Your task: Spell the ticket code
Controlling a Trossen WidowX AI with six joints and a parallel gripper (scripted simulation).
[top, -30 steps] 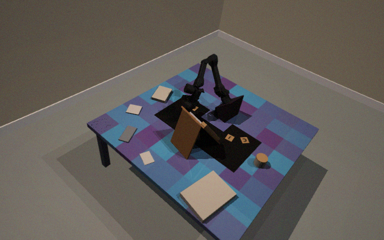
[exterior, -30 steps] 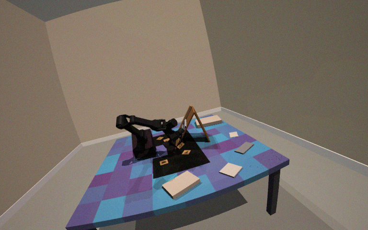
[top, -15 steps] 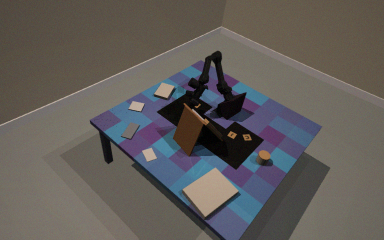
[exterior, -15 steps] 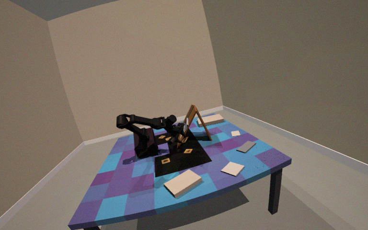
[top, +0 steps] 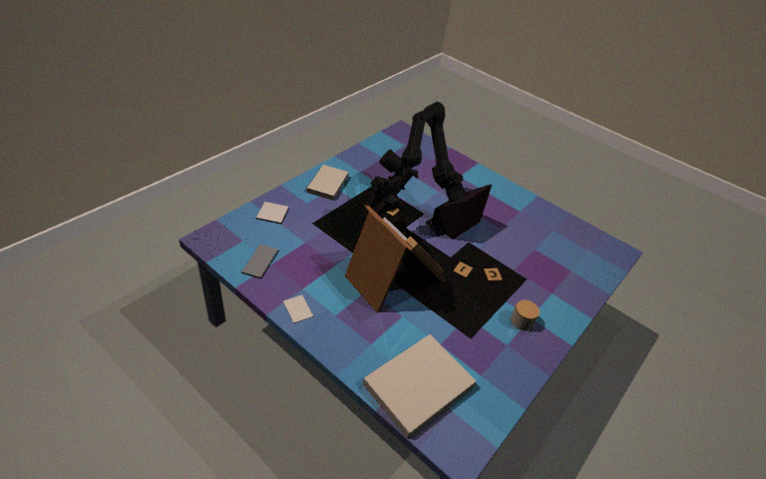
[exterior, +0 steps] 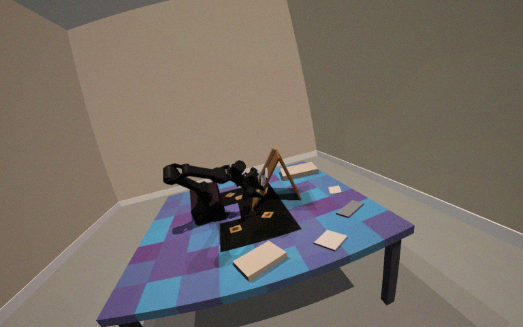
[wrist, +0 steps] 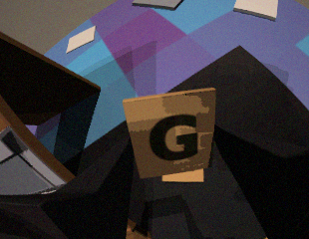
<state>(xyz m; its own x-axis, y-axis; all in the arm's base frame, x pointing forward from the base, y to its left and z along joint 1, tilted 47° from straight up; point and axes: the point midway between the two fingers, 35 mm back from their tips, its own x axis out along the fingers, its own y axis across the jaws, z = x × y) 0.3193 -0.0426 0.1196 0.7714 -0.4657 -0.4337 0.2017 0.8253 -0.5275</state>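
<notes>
The ticket lies 4 cm behind my gripper tip, 20 cm to the left of it and 5 cm below it. The rest, counted from my gripper tip: tan letter tile: right at my gripper tip; black mat: 15 cm behind, 15 cm to the left, 14 cm below; grey card: 41 cm ahead, 12 cm to the right, 13 cm below.
</notes>
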